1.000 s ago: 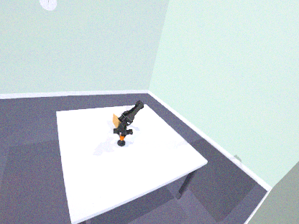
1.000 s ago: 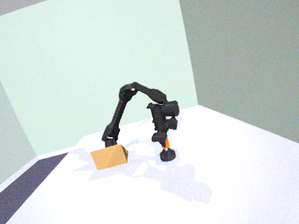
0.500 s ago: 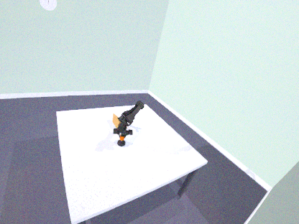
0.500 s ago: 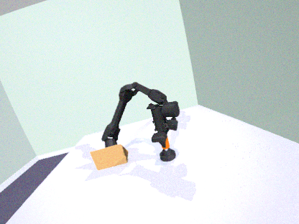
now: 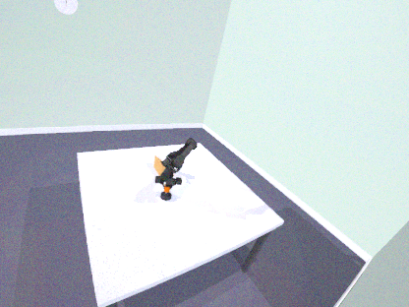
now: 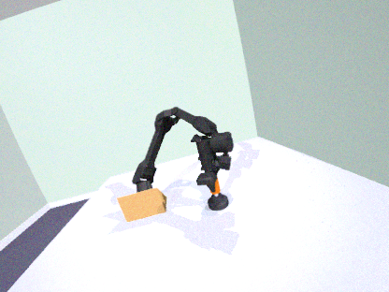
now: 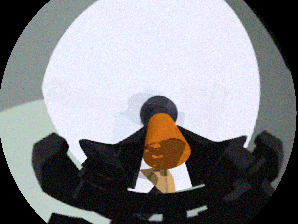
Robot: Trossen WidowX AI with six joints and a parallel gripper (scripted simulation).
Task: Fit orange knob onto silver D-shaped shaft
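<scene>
The orange knob lies 3 cm above my gripper tip. Also, from my gripper tip: round dark pedestal (4 cm below).
</scene>
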